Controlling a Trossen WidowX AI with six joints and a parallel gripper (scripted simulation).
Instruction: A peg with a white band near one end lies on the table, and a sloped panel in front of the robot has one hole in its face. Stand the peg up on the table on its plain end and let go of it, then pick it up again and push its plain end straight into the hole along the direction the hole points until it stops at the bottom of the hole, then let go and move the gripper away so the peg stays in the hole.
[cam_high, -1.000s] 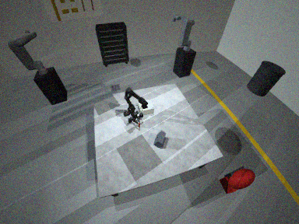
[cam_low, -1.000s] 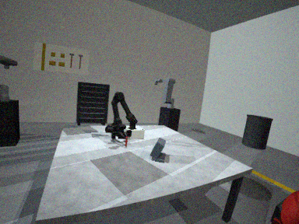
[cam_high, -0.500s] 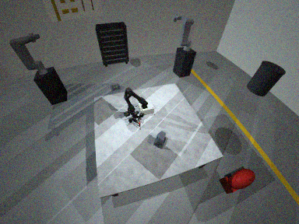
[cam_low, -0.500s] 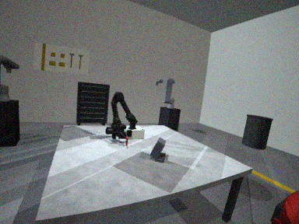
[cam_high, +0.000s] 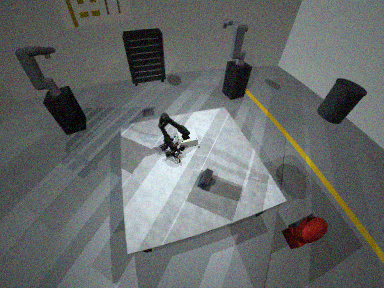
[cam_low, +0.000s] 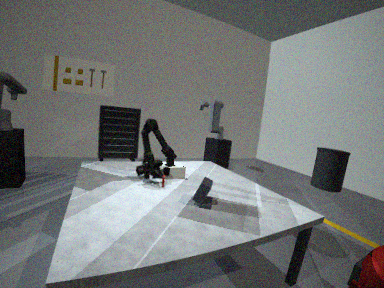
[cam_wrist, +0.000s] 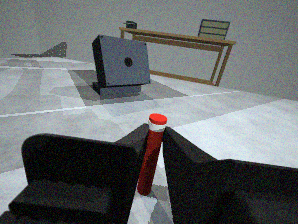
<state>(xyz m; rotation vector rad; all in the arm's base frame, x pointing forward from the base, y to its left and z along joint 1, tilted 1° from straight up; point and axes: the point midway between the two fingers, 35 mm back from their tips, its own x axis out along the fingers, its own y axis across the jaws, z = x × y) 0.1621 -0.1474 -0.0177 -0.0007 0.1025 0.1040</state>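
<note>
Now: gripper tip 10 mm above the red peg. Also, from my gripper tip: sloped panel: 280 mm ahead, 110 mm to the left, 10 mm above.
</note>
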